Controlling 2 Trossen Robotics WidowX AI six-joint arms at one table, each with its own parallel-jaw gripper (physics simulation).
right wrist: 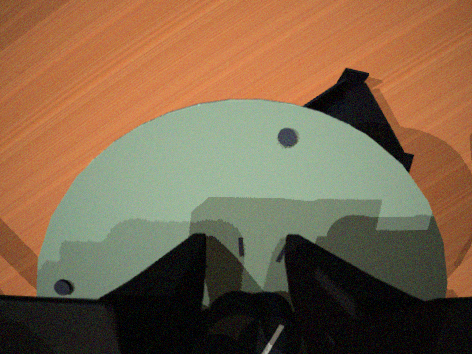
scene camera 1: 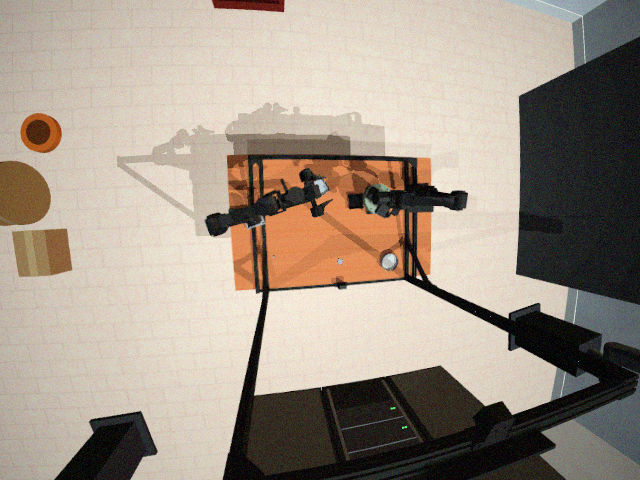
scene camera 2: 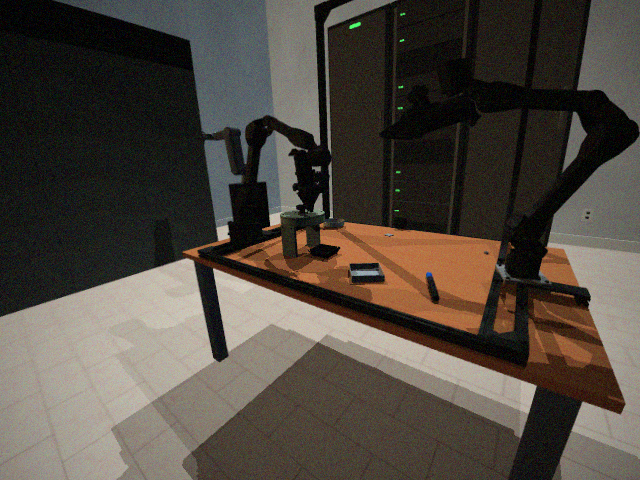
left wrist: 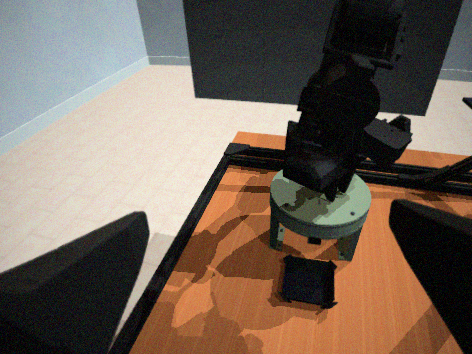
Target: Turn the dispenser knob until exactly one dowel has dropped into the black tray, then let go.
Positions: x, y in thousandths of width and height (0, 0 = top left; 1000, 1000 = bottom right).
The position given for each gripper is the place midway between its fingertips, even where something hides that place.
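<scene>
Scene camera 1 shows the left gripper (scene camera 1: 515, 393), open and holding nothing. In scene camera 2: the left gripper (scene camera 2: 598, 284), the right gripper (scene camera 2: 485, 441) and a green round dispenser (scene camera 2: 459, 455). The left wrist view contains the left gripper (left wrist: 567, 614) and the right gripper (left wrist: 713, 555); the right wrist view contains the right gripper (right wrist: 520, 696).
</scene>
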